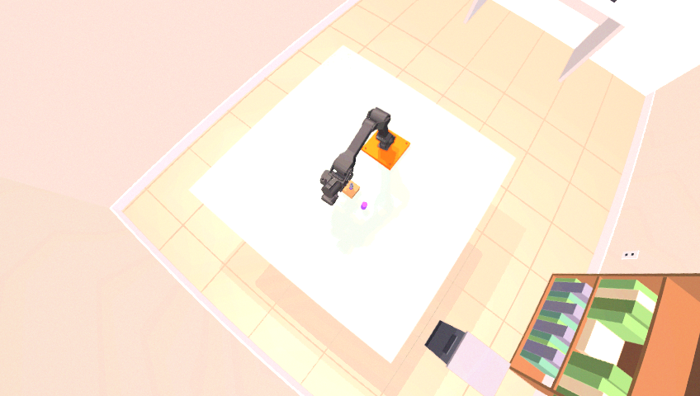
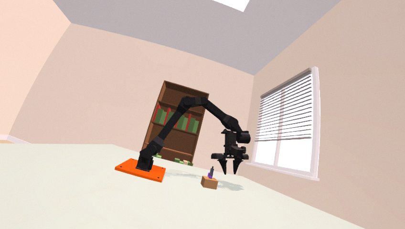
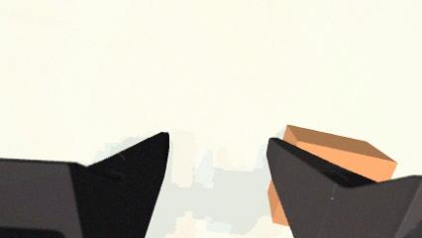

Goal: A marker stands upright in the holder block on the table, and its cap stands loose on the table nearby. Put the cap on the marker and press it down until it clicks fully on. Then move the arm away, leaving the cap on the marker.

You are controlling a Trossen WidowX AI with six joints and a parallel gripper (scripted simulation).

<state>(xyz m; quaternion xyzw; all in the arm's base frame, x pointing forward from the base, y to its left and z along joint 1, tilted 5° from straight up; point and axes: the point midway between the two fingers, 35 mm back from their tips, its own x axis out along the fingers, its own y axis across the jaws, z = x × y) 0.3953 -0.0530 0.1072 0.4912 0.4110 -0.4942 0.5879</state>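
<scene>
My gripper tip is 15 cm to the right of the purple cap, 6 cm above it and 4 cm past it. From my gripper tip the other things lie so: tan holder block 8 cm behind, 6 cm below, 4 cm to the left; then dark marker 8 cm behind, 4 cm to the left, 1 cm below.
</scene>
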